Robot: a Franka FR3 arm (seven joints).
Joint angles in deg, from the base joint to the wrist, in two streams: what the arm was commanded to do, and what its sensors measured. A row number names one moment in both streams.
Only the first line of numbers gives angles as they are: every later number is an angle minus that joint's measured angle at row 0.
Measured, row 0:
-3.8, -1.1, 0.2, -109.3, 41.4, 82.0, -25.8
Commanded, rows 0 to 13:
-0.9, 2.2, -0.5, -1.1, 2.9, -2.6, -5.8
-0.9, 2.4, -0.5, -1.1, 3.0, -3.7, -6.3
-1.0, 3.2, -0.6, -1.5, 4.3, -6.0, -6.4
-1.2, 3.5, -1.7, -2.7, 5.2, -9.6, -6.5
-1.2, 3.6, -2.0, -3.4, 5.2, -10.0, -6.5
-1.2, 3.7, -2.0, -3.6, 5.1, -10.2, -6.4
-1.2, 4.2, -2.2, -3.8, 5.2, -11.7, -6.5
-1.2, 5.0, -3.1, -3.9, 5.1, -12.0, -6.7
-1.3, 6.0, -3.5, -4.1, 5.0, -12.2, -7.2
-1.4, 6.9, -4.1, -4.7, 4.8, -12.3, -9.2
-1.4, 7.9, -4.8, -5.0, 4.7, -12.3, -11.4
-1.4, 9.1, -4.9, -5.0, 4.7, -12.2, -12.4
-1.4, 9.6, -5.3, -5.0, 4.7, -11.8, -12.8
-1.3, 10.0, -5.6, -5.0, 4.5, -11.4, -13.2
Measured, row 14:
-0.5, 7.9, -5.2, -4.8, 3.6, -10.9, -10.4
